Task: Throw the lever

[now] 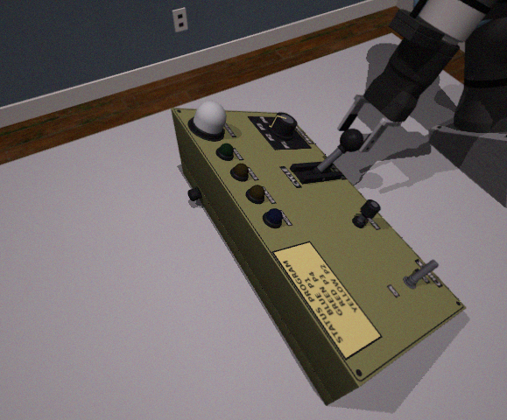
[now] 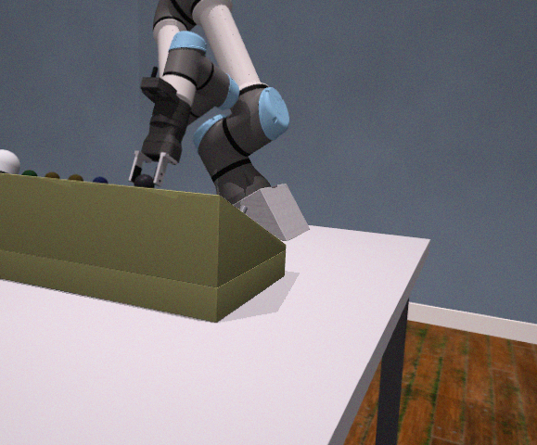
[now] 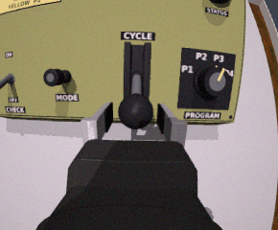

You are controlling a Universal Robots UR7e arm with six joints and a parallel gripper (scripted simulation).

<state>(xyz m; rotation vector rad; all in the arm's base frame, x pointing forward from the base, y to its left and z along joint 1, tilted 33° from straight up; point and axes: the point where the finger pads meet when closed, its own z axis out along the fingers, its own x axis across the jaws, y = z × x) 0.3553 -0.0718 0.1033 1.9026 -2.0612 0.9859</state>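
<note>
Right now my hand is 40 mm short of the lever, 40 mm above it and 10 mm to the left of it. Also, from my hand: metal toggle: 220 mm to the left, 100 mm ahead, 60 mm below; rotary selector: 140 mm to the right, 50 mm below, 50 mm ahead; olive console: 110 mm ahead, 70 mm below, 40 mm to the left.
</note>
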